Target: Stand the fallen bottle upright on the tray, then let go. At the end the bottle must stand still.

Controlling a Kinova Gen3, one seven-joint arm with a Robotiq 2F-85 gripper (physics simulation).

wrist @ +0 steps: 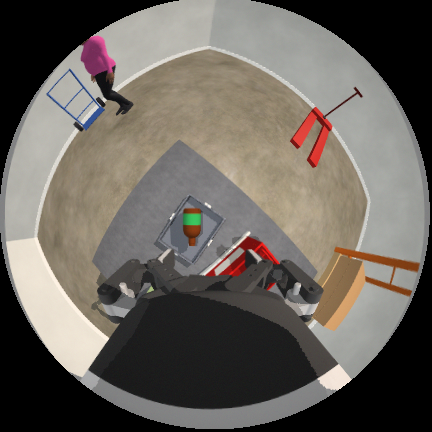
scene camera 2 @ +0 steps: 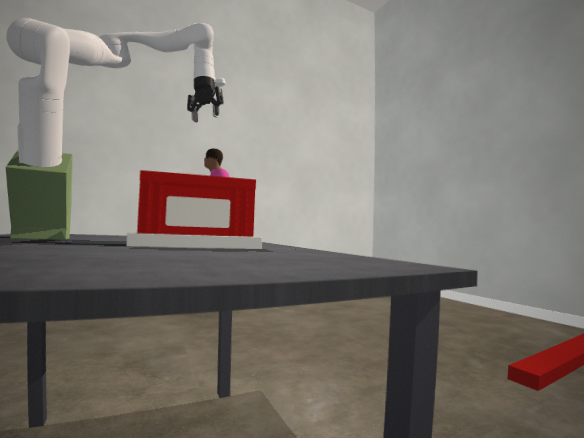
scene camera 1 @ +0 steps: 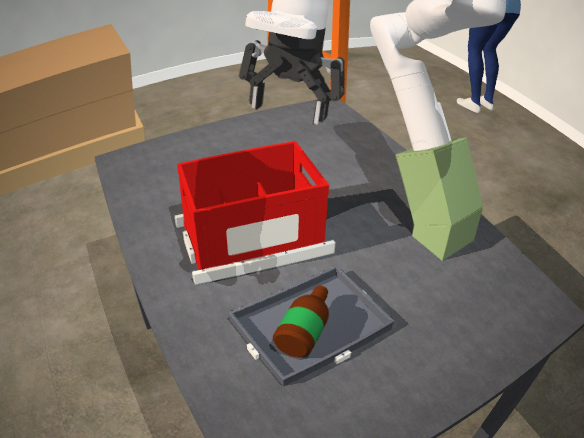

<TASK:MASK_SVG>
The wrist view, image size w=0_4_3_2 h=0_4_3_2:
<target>gripper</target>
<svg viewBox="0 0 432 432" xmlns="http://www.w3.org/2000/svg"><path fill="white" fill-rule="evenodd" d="M96 290L110 321L119 324L96 355L88 370L106 382L148 400L173 406L201 409L245 406L270 400L294 391L320 377L338 364L304 323L312 317L322 295L323 288L294 262L288 259L280 260L280 264L273 264L272 260L264 259L252 249L246 249L244 258L246 269L238 276L231 276L231 274L212 276L189 274L189 276L182 276L173 268L175 263L174 250L167 248L156 258L148 259L147 263L139 263L139 260L134 258L127 260ZM269 282L276 282L284 299L277 293L266 290ZM150 282L154 290L142 294L136 300L135 298L143 286L143 282Z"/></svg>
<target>red crate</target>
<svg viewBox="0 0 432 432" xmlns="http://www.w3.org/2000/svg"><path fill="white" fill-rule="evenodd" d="M279 262L263 242L246 236L205 275L231 274L231 276L238 276L246 269L244 265L246 249L252 249L264 259L272 260L273 264L279 264Z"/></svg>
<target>grey tray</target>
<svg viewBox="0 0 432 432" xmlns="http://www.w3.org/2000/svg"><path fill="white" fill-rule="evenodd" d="M188 193L157 240L167 248L173 249L174 253L189 263L194 264L225 218ZM184 208L200 209L200 232L195 237L194 246L188 245L188 237L183 233Z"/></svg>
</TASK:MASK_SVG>
